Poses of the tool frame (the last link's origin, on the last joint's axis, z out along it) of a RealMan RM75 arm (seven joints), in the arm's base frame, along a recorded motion.
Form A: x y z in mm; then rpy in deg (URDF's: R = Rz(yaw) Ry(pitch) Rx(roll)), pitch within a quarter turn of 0, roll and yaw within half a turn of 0.
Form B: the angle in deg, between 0 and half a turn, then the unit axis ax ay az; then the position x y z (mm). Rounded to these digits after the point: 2 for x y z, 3 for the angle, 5 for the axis.
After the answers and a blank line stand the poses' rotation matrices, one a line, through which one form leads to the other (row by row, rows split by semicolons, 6 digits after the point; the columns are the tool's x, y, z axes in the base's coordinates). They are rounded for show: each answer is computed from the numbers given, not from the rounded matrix.
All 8 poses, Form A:
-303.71 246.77 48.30 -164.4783 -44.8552 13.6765
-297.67 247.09 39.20 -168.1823 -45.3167 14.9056
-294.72 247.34 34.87 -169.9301 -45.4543 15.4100
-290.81 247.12 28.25 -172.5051 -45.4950 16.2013
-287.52 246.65 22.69 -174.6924 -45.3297 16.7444
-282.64 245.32 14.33 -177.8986 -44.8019 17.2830
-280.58 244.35 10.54 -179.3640 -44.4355 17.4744
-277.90 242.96 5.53 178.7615 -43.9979 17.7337
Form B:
160.547 -0.91642 -0.16254 -0.36573 -303.71 246.77 48.30
163.453 -0.91454 -0.16005 -0.37150 -297.67 247.09 39.20
164.851 -0.91393 -0.15817 -0.37379 -294.72 247.34 34.87
166.903 -0.91346 -0.15571 -0.37595 -290.81 247.12 28.25
168.716 -0.91379 -0.15261 -0.37643 -287.52 246.65 22.69
171.511 -0.91535 -0.14620 -0.37518 -282.64 245.32 14.33
172.832 -0.91647 -0.14298 -0.37368 -280.58 244.35 10.54
174.516 -0.91773 -0.13907 -0.37206 -277.90 242.96 5.53

0.688792 0.411210 0.597053; 0.167610 -0.891583 0.420699; 0.705317 -0.189702 -0.683038
0.679526 0.392488 0.619837; 0.180879 -0.908413 0.376920; 0.711004 -0.144012 -0.688283
0.676259 0.381765 0.630023; 0.186400 -0.916085 0.355026; 0.712691 -0.122653 -0.690672
0.673134 0.365962 0.642622; 0.195580 -0.926127 0.322547; 0.713189 -0.091433 -0.694983
0.673218 0.349863 0.651440; 0.202544 -0.934541 0.292590; 0.711164 -0.065032 -0.700012
0.677511 0.321564 0.661495; 0.210801 -0.946530 0.244220; 0.704658 -0.026018 -0.709070
0.681087 0.307674 0.664423; 0.214411 -0.951459 0.220802; 0.700106 -0.007926 -0.713995
0.685183 0.290222 0.668054; 0.219114 -0.956833 0.190944; 0.694632 0.015549 -0.719197

